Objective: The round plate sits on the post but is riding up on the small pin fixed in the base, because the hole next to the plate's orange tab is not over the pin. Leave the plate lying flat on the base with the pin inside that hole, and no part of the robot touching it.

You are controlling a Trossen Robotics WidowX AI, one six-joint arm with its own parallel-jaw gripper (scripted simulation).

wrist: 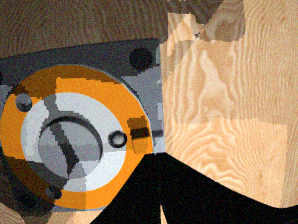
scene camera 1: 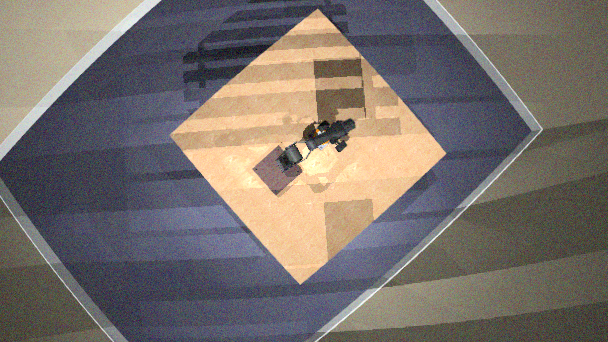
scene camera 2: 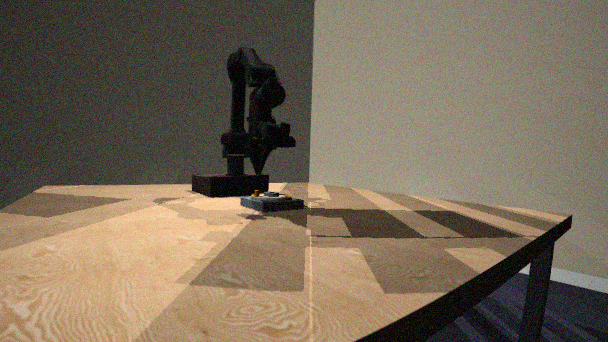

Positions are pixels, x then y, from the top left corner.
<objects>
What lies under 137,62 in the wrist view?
A base block.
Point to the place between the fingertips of my gripper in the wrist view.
155,163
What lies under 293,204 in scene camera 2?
A base block.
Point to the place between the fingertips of my gripper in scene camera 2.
At 258,174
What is my gripper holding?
Nothing.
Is my gripper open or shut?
Shut.
</objects>
